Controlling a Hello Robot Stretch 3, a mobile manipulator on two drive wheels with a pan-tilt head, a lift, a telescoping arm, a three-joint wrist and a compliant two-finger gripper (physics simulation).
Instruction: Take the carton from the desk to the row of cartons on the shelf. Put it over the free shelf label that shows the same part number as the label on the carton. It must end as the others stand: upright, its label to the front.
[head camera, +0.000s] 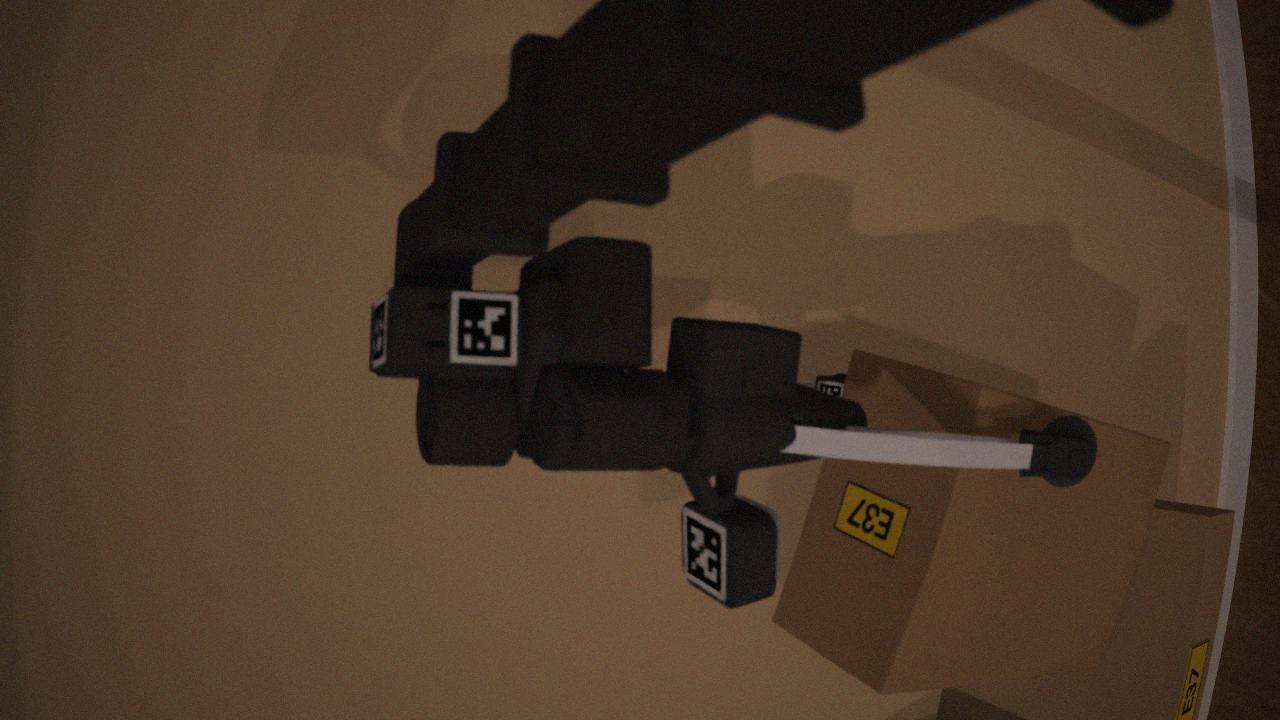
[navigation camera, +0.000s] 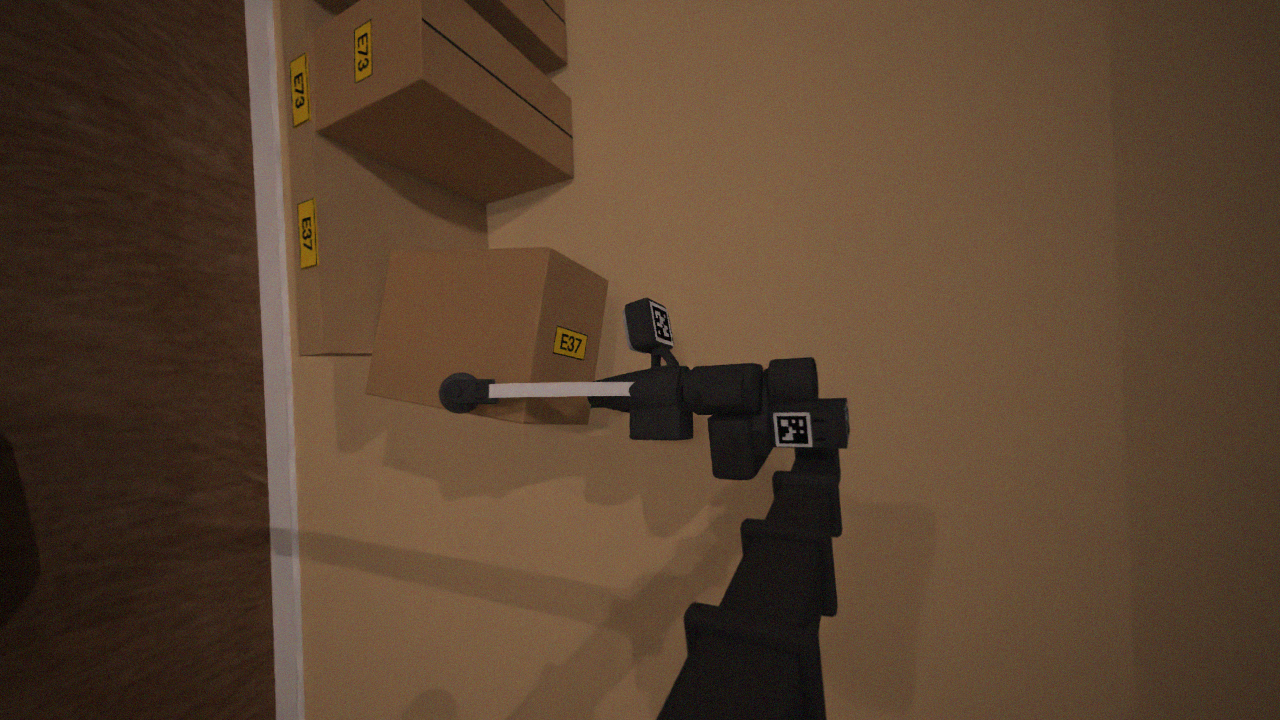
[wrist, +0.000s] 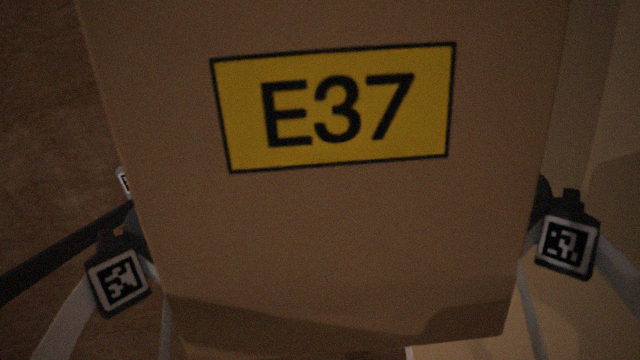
Path:
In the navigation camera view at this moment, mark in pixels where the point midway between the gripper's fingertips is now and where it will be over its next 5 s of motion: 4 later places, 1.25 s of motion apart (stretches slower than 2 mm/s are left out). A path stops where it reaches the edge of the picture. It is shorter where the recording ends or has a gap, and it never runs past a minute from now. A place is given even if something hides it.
The gripper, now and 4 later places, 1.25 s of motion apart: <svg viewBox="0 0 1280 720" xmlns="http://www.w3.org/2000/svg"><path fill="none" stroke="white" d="M515 397L589 393L498 408L221 460L33 482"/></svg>

